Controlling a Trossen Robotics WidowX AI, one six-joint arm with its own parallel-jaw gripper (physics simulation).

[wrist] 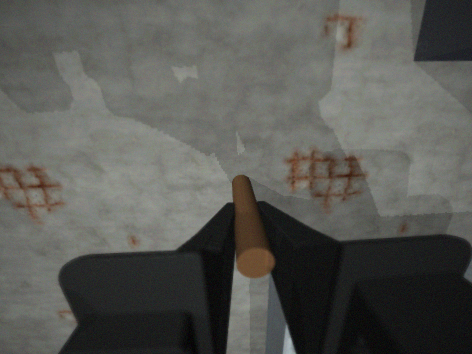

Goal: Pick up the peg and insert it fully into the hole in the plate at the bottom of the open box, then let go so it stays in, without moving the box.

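Places are measured from the arm's base along level axes (x ahead, y left, z up), in millimetres.
Pixels of known places: gripper, fingertip midpoint: [245,209].
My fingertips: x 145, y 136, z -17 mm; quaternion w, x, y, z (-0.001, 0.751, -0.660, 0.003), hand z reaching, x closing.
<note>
For each thing: its top centre in the pictures, then the offset to it from my fingertips. "*": a spot on its surface instead. Level surfaces: height alone.
- brown round peg at its top centre: [255,263] dx +2, dy +0, dz +44 mm
- dark flat-sided object at a spot on its surface: [445,32] * dx +105, dy -101, dz -19 mm
- mottled grey surface at its surface level: dz -37 mm
A brown round peg [248,225] is upright between the fingertips near the middle of the view, its flat top end toward the camera. My gripper [245,209] is shut on the peg, with one black finger against each side. The peg's far end shows beyond the fingertips; whether it touches the surface below cannot be told. The plate and its hole do not show, and I cannot identify the open box for certain.
A dark flat-sided object [445,32] is cut off at the top right corner. Part of a grey-blue metallic object [276,315] shows between the fingers at the bottom. The mottled grey surface [135,170] has rust-coloured marks and shadows.
</note>
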